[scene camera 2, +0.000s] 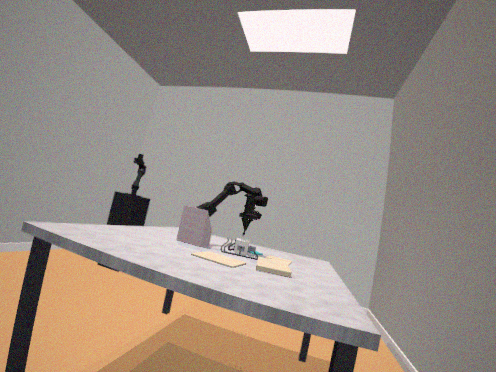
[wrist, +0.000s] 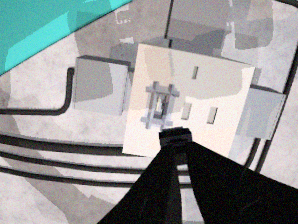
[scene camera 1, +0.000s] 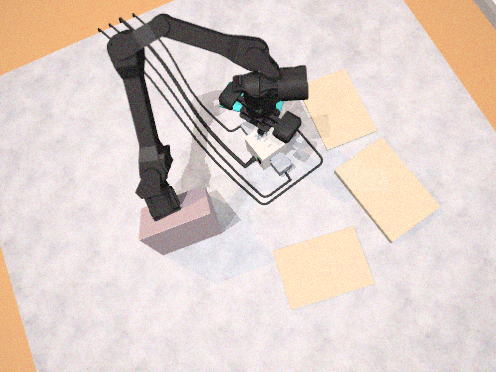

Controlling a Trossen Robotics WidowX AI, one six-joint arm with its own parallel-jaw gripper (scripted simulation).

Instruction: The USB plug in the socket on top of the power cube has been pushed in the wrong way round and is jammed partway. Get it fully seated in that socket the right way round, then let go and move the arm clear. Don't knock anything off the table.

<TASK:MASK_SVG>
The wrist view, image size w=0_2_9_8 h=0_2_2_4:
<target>gripper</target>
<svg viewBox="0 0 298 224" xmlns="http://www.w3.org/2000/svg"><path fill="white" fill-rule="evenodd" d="M173 145L164 145L158 151L145 171L141 172L141 175L137 177L136 183L130 188L129 192L97 224L182 224L182 196ZM184 144L194 198L196 198L197 206L200 208L202 218L204 218L204 224L298 224L298 188L283 184L282 181L278 183L278 181L270 179L269 176L259 175L253 169L243 167L243 165L235 163L229 157L216 153L212 149L196 143L196 141L189 141L189 143Z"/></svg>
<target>USB plug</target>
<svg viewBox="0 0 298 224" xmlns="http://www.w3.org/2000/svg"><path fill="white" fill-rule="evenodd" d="M161 129L162 132L158 132L160 149L164 145L173 145L177 167L188 165L184 144L193 141L190 129L182 127Z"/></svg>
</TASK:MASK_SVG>
